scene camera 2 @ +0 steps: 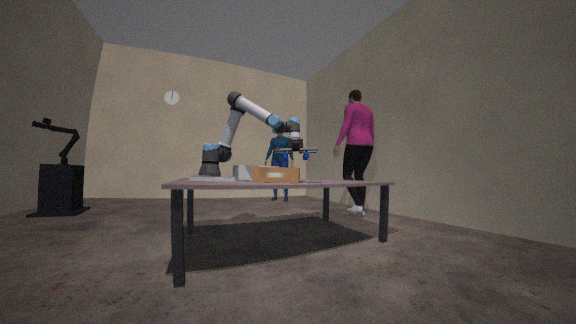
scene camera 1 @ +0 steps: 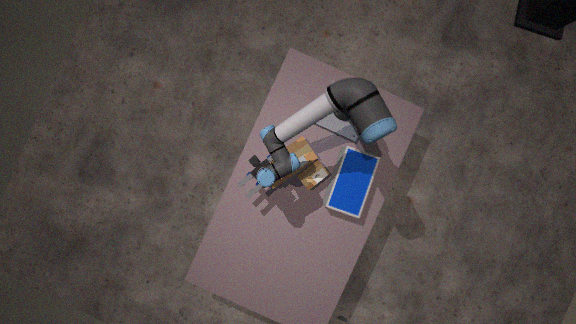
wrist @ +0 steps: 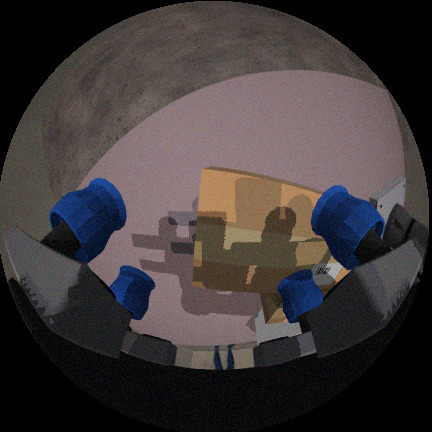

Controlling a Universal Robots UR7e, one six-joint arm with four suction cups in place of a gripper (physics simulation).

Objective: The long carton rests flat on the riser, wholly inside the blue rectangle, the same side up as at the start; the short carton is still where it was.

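Pixels of known places: hand, tool point: (scene camera 2: 295, 158) (wrist: 218, 258); arm's base, link origin: (scene camera 2: 209, 175) (scene camera 1: 345, 108) (wrist: 391, 224).
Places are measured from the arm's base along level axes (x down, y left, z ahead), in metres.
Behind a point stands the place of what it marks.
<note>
The long carton (scene camera 1: 300, 145) {x -0.068, y -0.202, z 0.294 m} (scene camera 2: 276, 174) {x -0.020, y -0.312, z 0.363 m} (wrist: 257, 195) {x -0.067, y -0.356, z 0.442 m}, brown, lies flat on the table, partly under the arm in scene camera 1. The short carton (scene camera 1: 315, 176) (wrist: 327, 272), with a white label on top, lies between it and the riser; in scene camera 2 it is hidden. The riser (scene camera 1: 336, 177) {x -0.086, y 0.037, z 0.416 m} (scene camera 2: 243, 173) {x -0.020, y 0.045, z 0.270 m} (wrist: 277, 332) {x -0.062, y 0.025, z 0.525 m} is a pale block; its blue rectangle (scene camera 1: 352, 185) {x -0.087, y 0.135, z 0.435 m} bears no carton. My gripper (scene camera 1: 266, 178) {x -0.127, y -0.353, z 0.485 m} (scene camera 2: 295, 156) {x -0.127, y -0.353, z 0.485 m} (wrist: 217, 257) {x -0.127, y -0.353, z 0.485 m}, four blue cups, hangs above the long carton, apart from it, holding nothing.
The pink table (scene camera 1: 260, 250) {x 0.033, y -0.266, z 0.969 m} (scene camera 2: 350, 184) {x 0.039, y -0.586, z 0.771 m} carries the arm's base (scene camera 2: 210, 167) {x -0.056, y -0.064, z -0.009 m} beyond the cartons. A person in magenta (scene camera 2: 359, 125) stands at the right, a person in teal (scene camera 2: 280, 145) behind the table. A black pedestal (scene camera 2: 61, 190) with a dark arm stands left.
</note>
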